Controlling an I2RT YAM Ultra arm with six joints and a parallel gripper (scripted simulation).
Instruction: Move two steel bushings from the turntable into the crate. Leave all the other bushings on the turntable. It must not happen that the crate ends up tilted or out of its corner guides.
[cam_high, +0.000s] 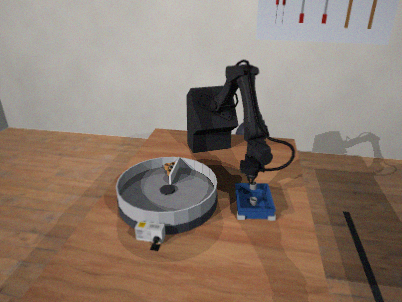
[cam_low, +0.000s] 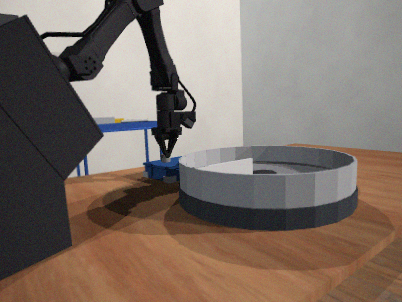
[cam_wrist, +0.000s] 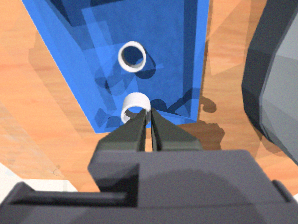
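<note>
Now: the blue crate 4 cm ahead of my hand, 4 cm to the left of it and 6 cm below it. From my hand the other things lie so: grey turntable 20 cm ahead, 30 cm to the right, 3 cm below.
</note>
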